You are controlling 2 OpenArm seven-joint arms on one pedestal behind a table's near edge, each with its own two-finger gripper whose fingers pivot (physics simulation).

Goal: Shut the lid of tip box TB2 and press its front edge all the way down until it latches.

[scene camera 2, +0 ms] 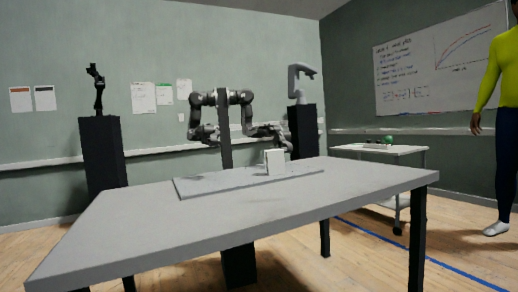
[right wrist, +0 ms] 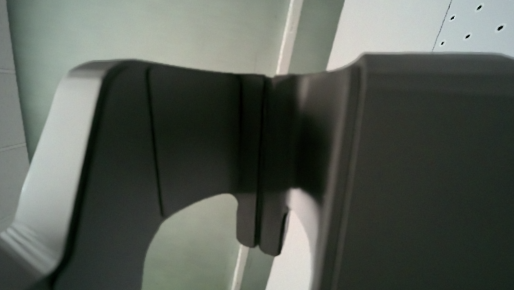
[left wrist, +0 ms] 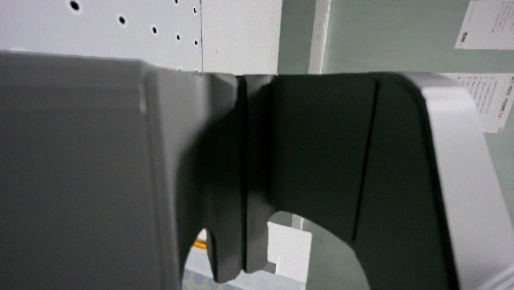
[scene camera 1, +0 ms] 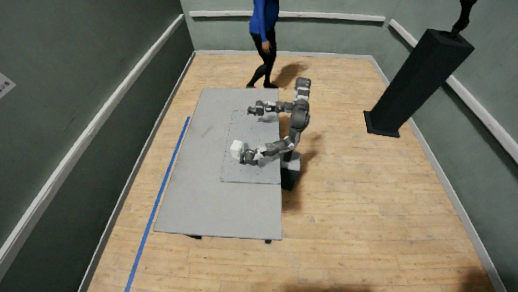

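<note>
The white tip box TB2 [scene camera 1: 237,149] [scene camera 2: 275,162] stands on the perforated board [scene camera 1: 250,176] [scene camera 2: 210,190]. Its lid [left wrist: 290,250] stands up, open; in the left wrist view it shows through the opening below the fingers, behind a light blue dotted surface [left wrist: 200,279]. My left gripper [scene camera 1: 242,160] [scene camera 2: 288,147] [left wrist: 243,175] is shut and empty, close beside the box on the robot's side; whether it touches the box is unclear. My right gripper [scene camera 1: 250,111] [scene camera 2: 216,143] [right wrist: 260,165] is shut and empty, above the upper part of the board in scene camera 1. The lid's front edge is unclear.
The grey table [scene camera 1: 200,210] [scene camera 2: 200,230] carries the board. A person [scene camera 1: 264,25] stands past the table's top edge in scene camera 1. Another person [scene camera 2: 495,90] stands at the right of scene camera 2, near a white trolley [scene camera 2: 415,149].
</note>
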